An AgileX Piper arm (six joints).
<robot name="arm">
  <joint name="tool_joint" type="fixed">
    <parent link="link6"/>
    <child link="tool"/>
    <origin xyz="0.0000 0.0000 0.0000" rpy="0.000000 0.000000 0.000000"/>
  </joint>
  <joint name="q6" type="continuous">
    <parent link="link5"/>
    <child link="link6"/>
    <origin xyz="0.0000 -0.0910 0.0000" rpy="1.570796 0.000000 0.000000"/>
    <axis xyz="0 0 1"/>
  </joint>
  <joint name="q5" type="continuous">
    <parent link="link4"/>
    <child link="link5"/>
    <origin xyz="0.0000 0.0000 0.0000" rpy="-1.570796 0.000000 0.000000"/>
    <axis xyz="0 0 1"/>
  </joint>
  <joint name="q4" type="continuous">
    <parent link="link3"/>
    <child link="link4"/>
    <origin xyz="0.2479 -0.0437 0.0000" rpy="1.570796 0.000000 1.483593"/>
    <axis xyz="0 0 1"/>
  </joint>
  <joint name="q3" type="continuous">
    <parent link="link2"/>
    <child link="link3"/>
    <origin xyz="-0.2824 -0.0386 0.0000" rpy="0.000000 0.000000 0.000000"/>
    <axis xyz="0 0 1"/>
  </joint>
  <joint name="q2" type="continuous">
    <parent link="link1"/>
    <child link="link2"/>
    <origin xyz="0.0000 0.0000 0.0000" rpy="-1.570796 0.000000 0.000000"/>
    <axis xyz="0 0 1"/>
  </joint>
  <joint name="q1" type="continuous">
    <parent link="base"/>
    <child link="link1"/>
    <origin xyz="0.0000 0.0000 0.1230" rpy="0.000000 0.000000 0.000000"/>
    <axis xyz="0 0 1"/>
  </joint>
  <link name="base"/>
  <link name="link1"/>
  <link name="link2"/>
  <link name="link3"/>
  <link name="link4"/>
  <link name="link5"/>
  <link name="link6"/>
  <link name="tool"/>
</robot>
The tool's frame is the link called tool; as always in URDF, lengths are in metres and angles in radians. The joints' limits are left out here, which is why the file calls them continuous.
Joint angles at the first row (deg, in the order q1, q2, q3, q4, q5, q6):
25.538, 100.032, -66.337, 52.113, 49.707, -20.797
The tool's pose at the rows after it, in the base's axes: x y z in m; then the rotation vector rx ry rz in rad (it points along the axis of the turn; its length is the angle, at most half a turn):
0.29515, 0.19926, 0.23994, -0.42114, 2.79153, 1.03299
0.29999, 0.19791, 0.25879, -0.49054, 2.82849, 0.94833
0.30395, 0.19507, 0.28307, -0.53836, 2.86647, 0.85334
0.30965, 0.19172, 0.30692, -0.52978, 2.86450, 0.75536
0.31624, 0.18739, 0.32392, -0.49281, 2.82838, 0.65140
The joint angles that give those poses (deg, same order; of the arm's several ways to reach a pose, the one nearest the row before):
25.537, 100.074, -70.201, 46.098, 53.277, -16.330
25.538, 100.162, -75.706, 39.266, 58.758, -11.599
25.538, 100.162, -82.200, 32.907, 65.461, -6.638
25.538, 100.162, -88.241, 27.621, 69.423, -2.155
25.538, 100.060, -92.341, 22.509, 70.043, 1.238

